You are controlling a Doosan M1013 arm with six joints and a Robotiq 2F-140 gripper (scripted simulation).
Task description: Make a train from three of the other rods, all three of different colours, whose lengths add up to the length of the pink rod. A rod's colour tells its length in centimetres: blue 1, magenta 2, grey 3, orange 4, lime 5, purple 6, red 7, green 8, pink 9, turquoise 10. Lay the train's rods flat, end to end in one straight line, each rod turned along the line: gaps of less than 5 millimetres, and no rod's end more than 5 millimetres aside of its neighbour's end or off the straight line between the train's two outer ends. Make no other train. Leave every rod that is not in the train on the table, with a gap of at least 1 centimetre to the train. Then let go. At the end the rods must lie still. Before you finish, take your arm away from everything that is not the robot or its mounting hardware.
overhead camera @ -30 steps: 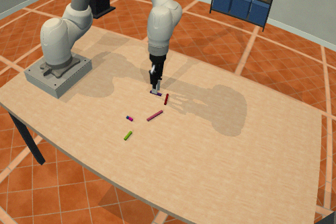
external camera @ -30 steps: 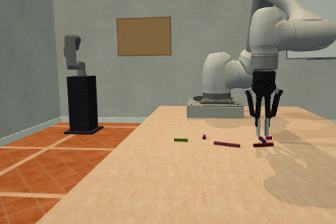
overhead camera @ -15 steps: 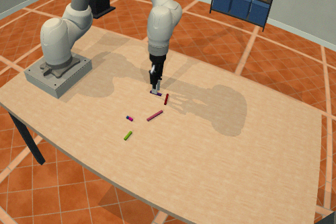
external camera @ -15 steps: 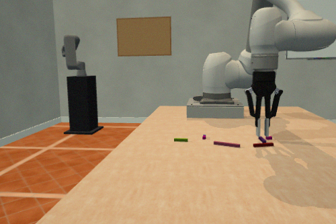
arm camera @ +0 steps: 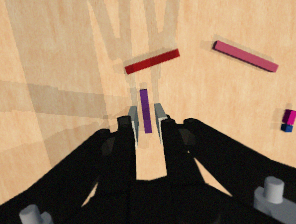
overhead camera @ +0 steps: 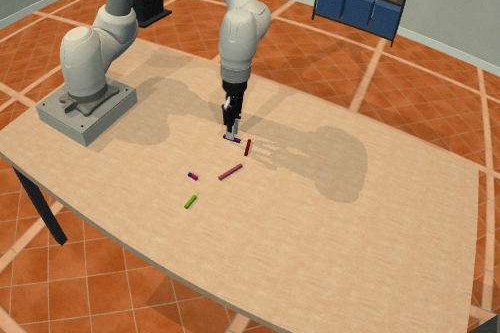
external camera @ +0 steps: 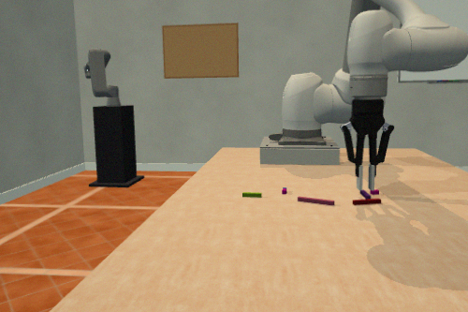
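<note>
Right now my hand is 50 mm above the purple rod. From my hand the other things lie so: pink rod 130 mm to the right, 70 mm ahead, 50 mm below; red rod 70 mm ahead, 50 mm below, 10 mm to the right; blue rod 210 mm to the right, 50 mm below, 20 mm behind.
</note>
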